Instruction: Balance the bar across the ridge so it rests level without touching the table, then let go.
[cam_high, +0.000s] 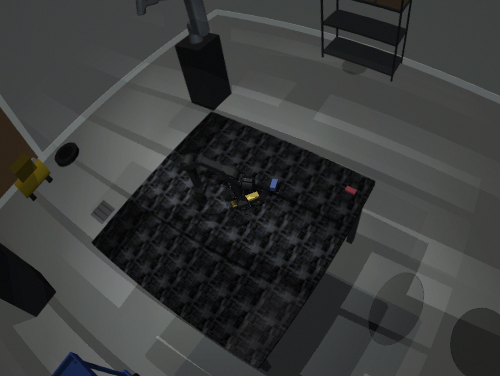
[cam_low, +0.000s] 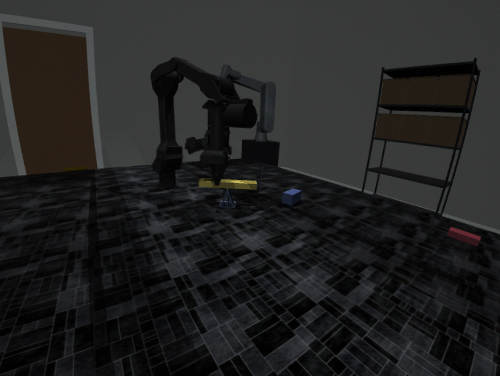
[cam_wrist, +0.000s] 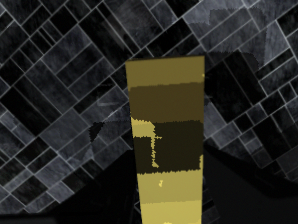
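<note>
Now: the yellow bar 20 mm to the left of my gripper tip and 20 mm ahead of it. Round my gripper tip: red block 500 mm ahead, 420 mm to the left, 50 mm below; then blue cube 220 mm to the left, 80 mm ahead, 50 mm below.
</note>
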